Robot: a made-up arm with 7 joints.
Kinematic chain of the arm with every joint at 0, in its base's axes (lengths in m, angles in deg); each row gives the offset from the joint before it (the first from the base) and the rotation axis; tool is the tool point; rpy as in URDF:
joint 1: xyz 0 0 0.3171 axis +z
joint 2: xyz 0 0 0 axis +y
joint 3: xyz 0 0 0.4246 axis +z
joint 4: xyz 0.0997 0 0 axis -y
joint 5: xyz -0.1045 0 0.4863 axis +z
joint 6: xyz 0 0 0 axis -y
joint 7: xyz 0.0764 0 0 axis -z
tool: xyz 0 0 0 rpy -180 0 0
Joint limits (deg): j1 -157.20..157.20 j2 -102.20..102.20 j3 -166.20..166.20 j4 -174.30..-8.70 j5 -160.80..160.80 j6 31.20..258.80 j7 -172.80..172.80
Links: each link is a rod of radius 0.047 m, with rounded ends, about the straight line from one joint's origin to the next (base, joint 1, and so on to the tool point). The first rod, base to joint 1, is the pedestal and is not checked.
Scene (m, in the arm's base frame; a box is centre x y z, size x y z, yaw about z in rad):
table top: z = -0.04
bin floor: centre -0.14 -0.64 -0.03 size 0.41 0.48 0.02 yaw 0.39
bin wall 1: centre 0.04 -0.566 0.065 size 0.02 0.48 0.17 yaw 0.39
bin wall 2: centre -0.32 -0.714 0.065 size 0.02 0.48 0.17 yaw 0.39
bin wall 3: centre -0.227 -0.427 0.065 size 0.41 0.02 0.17 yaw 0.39
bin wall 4: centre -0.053 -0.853 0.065 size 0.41 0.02 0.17 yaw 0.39
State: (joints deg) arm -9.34 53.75 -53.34 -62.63 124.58 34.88 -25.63
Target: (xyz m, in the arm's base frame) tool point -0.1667 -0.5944 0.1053
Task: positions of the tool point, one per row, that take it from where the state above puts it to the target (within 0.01 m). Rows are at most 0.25 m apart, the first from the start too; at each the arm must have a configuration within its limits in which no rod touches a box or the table.
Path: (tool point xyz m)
1: 0.6125 -0.6513 0.4259
2: 0.4137 -0.7378 0.3606
3: 0.1995 -0.7555 0.3137
4: -0.0022 -0.7043 0.2841
5: -0.1667 -0.5944 0.2684
6: -0.1667 -0.5944 0.1053

